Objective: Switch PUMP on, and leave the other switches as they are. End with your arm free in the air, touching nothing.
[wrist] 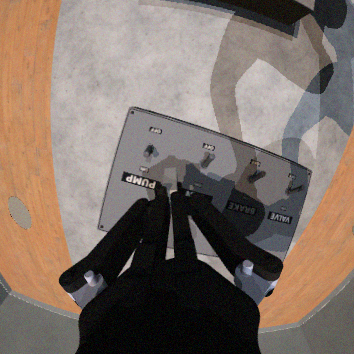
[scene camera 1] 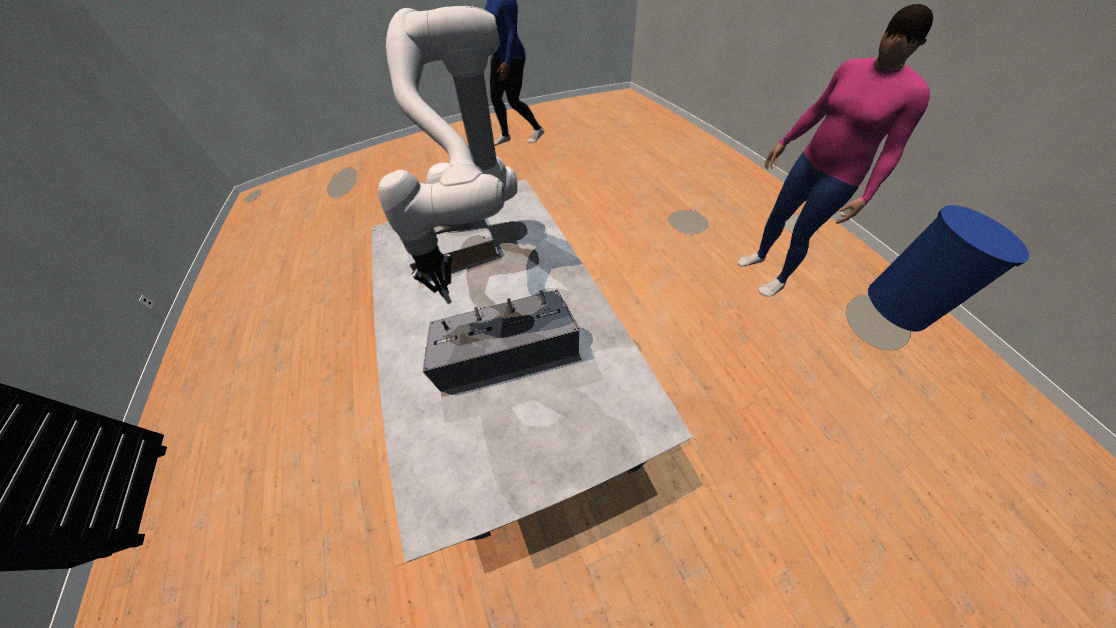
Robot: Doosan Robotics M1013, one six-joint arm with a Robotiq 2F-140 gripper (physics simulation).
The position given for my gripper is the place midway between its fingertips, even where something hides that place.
my gripper: wrist 171, 176; scene camera 1 448, 300
